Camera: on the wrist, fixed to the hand. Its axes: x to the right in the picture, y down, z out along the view.
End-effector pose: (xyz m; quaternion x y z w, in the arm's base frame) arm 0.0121 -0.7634 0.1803 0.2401 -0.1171 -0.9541 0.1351
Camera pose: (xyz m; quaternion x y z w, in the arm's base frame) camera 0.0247 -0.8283 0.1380 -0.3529 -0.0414 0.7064 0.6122
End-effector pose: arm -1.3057 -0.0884 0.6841 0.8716 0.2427 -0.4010 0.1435
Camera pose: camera -1.2295 -0.0994 0.6992 -0.4585 -0.7853 0.3036 0.2843
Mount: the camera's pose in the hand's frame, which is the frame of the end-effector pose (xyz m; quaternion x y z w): 0.0277 0.0511 -0.0527 0.0724 0.1010 -0.7308 0.6712
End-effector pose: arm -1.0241 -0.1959 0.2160 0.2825 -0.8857 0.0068 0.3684
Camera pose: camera -1.0315 -0.1551 0.2826 0.8628 -0.3503 -0.1720 0.3212
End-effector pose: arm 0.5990 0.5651 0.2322 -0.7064 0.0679 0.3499 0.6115
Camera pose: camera 0.6146 0.5139 0.1749 -0.5148 -0.3836 -0.2883 0.7104
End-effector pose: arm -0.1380 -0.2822 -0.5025 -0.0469 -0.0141 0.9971 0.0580
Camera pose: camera -0.1662 -0.3285 -0.5592 -0.1177 0.0343 0.6232 0.7724
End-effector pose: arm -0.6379 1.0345 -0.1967 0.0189 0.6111 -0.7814 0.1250
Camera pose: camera -0.6600 1.0690 -0.2636 0.3459 -0.3800 0.6581 0.5502
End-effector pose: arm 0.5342 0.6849 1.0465 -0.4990 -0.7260 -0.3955 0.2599
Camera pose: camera 0.5706 0.6650 1.1131 -0.2544 0.8543 0.4532 0.0051
